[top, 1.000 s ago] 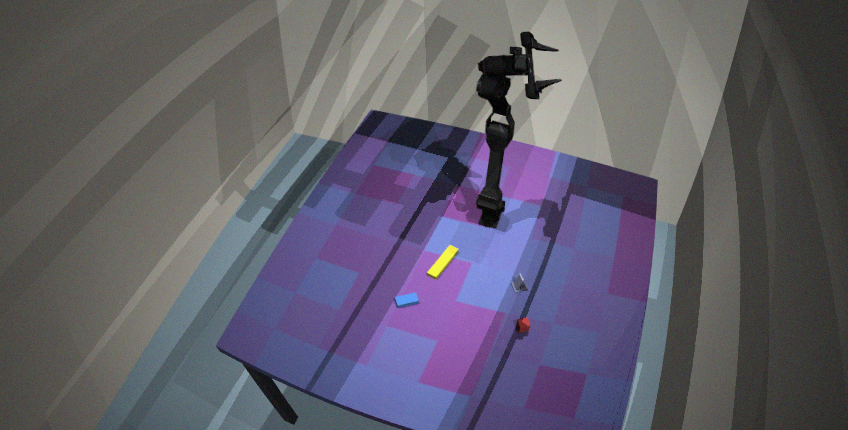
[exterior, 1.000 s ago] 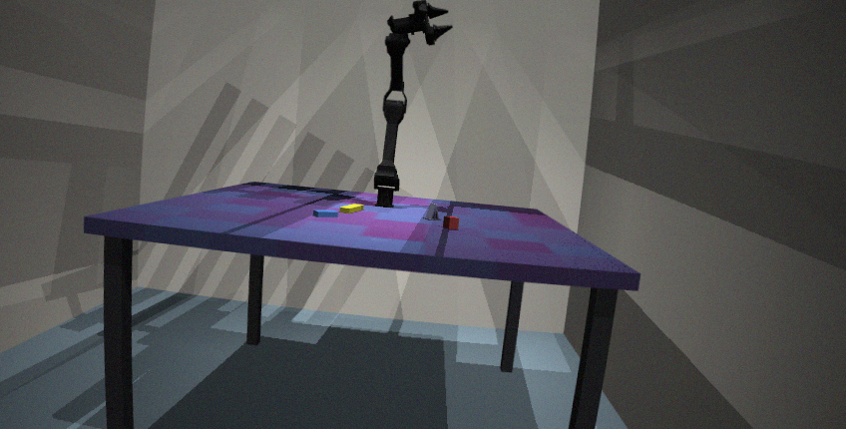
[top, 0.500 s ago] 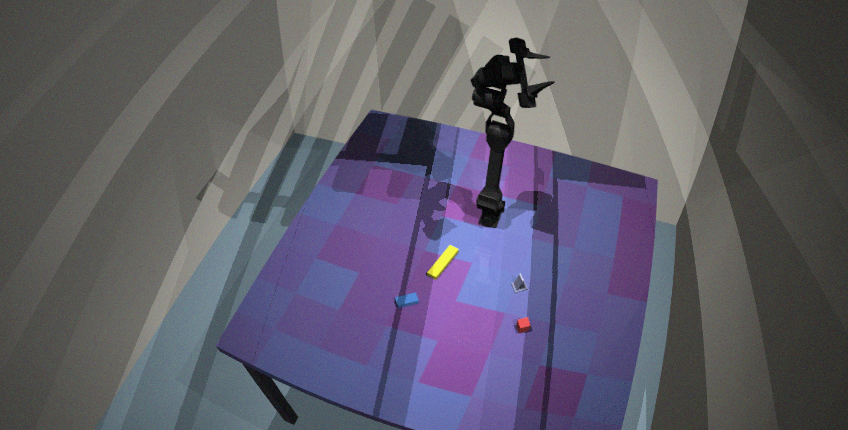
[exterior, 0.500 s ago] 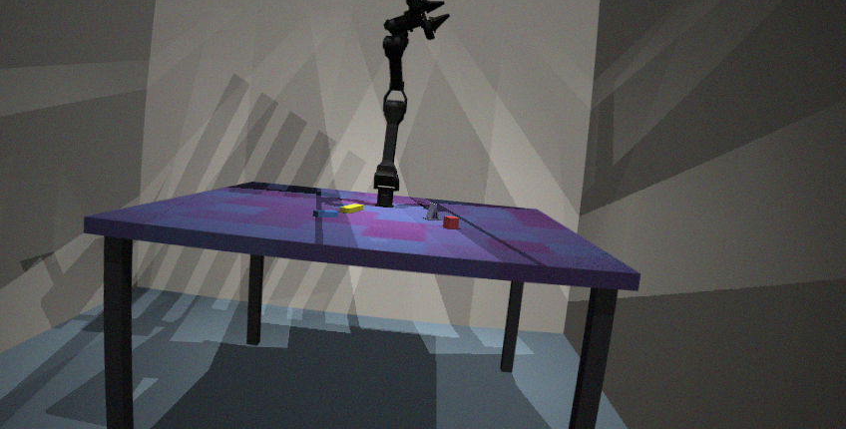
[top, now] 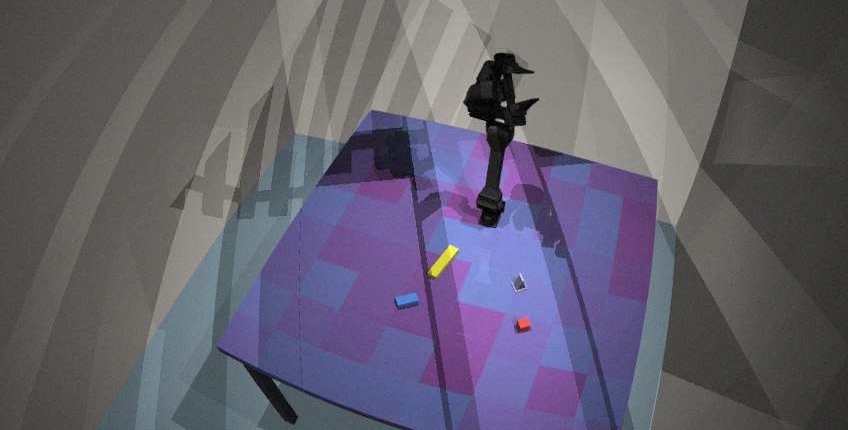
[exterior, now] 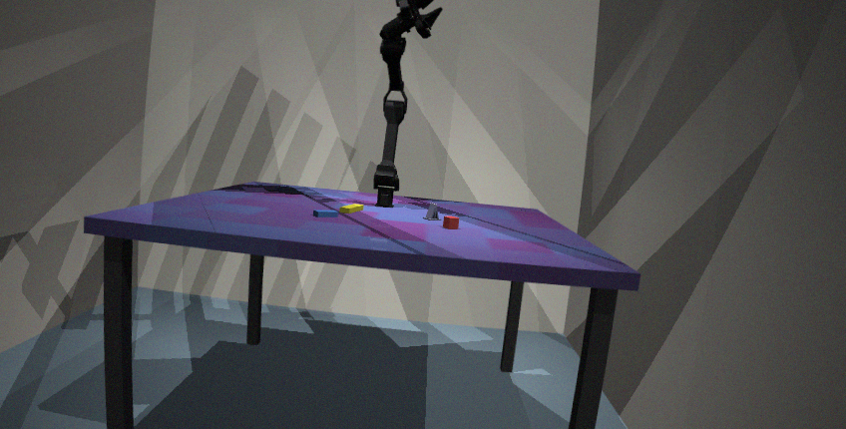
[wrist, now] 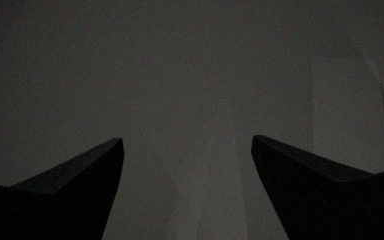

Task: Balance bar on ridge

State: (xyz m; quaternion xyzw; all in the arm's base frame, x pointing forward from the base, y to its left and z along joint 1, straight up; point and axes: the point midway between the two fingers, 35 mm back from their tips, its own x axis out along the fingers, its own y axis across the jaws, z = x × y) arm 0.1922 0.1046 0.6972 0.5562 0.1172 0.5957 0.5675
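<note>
Now: gripper tip 710 mm above the yellow bar, 220 mm to the left of it and 30 mm short of it. From my gripper tip the other things lie so: blue block (710 mm below, 270 mm to the right, 210 mm ahead); red cube (700 mm below, 200 mm ahead, 100 mm to the left).
</note>
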